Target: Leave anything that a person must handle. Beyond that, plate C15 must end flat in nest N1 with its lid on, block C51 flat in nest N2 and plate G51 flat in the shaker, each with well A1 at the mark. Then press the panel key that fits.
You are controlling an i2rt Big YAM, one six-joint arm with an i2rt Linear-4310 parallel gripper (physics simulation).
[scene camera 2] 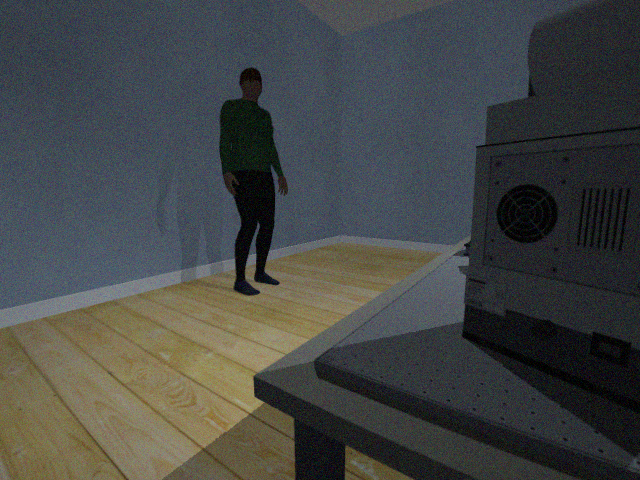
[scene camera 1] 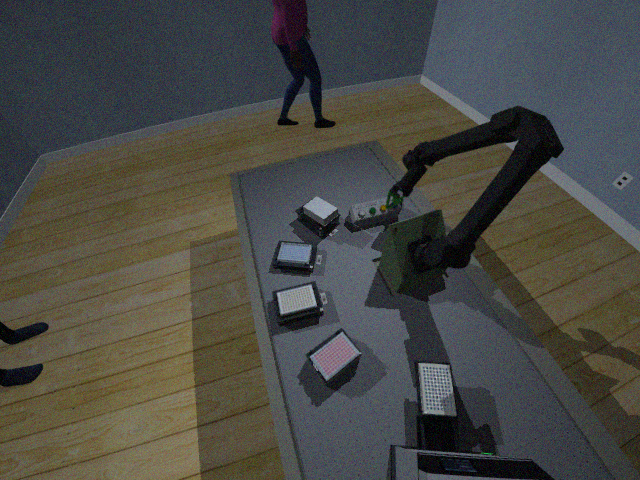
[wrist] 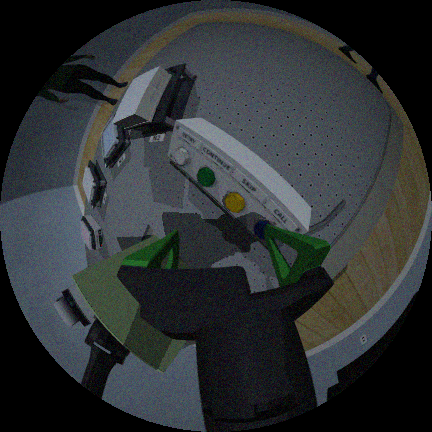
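Note:
My gripper [scene camera 1: 394,199] [wrist: 222,231] is open and empty, low over the panel [scene camera 1: 356,219] [wrist: 255,162]. In the wrist view its right fingertip overlaps the blue CALL key [wrist: 261,229]; contact cannot be told. The white RETRY [wrist: 181,156], green CONTINUE [wrist: 206,176] and yellow SKIP [wrist: 234,202] keys show. A tall white block [scene camera 1: 320,209] [wrist: 142,100] with a plain top sits in the nest marked N2. A bluish plate [scene camera 1: 295,253] [wrist: 110,137] and a whitish plate [scene camera 1: 297,299] [wrist: 89,182] sit in two more nests. A pink-welled plate [scene camera 1: 334,355] [wrist: 89,231] sits on a turned holder. Plate names are unreadable.
A white-topped plate [scene camera 1: 435,387] stands on a dark support before a large instrument [scene camera 1: 403,459] [scene camera 2: 558,206]. The green arm mount [scene camera 1: 408,258] [wrist: 110,290] is near the panel. A person in pink [scene camera 1: 292,25] and one in green [scene camera 2: 245,136] stand beyond the table.

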